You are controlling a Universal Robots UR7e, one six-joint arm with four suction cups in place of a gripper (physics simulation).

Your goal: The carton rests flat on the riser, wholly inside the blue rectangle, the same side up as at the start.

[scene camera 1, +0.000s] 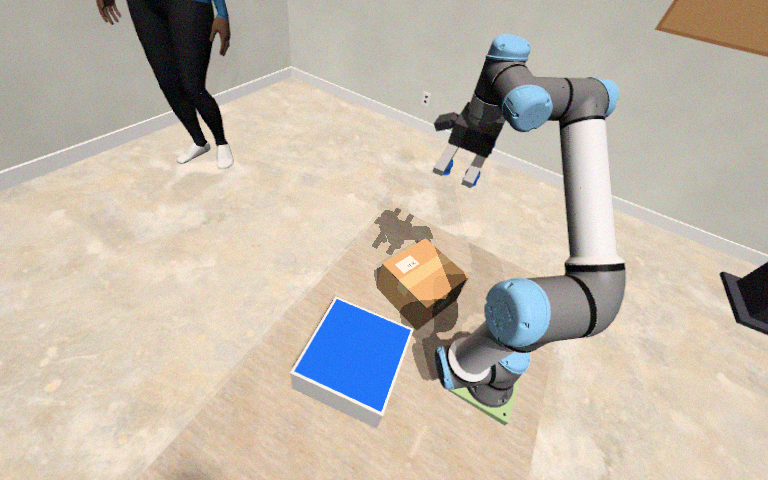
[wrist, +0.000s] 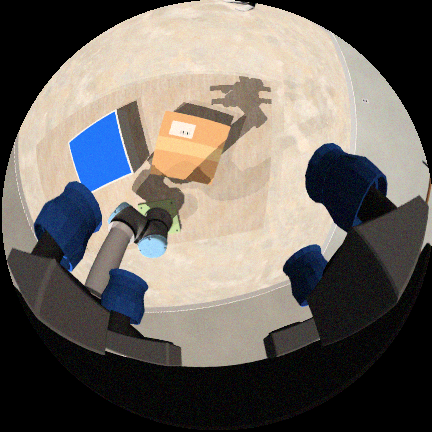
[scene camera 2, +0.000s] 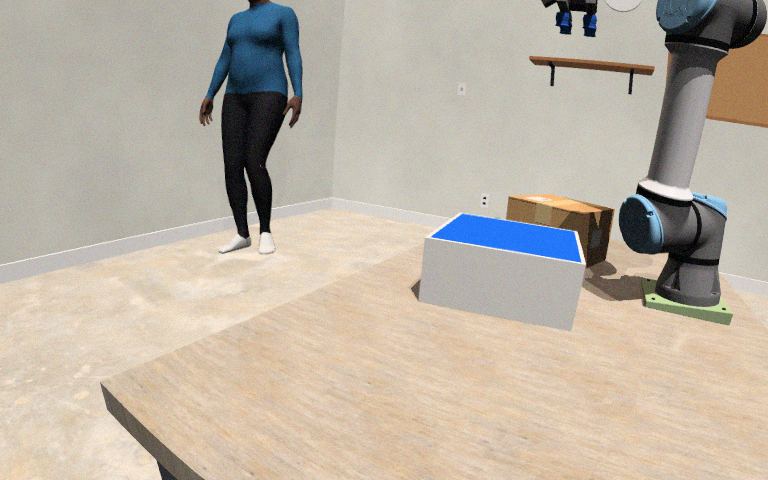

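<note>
The brown carton (scene camera 1: 417,275) (scene camera 2: 523,210) (wrist: 192,147) rests on the table with a white label and a tape strip on its upper face. The riser (scene camera 1: 334,400) (scene camera 2: 498,283) (wrist: 132,135) is a pale box beside it, apart from it. The blue rectangle (scene camera 1: 353,356) (scene camera 2: 509,236) (wrist: 102,152) covers most of the riser's top and bears no carton. In scene camera 2 the riser hides part of the carton's lower side. My gripper (scene camera 1: 458,173) (scene camera 2: 576,25) (wrist: 210,245) is open, tilted in scene camera 1, high above the table, with its blue cups touching nothing.
The table (scene camera 1: 243,407) (scene camera 2: 339,367) bears the arm's green base plate (scene camera 1: 481,404) (scene camera 2: 688,314) near the carton and riser. A person (scene camera 1: 181,67) (scene camera 2: 254,130) stands on the floor beyond the table. A wall shelf (scene camera 2: 591,65) is at the back.
</note>
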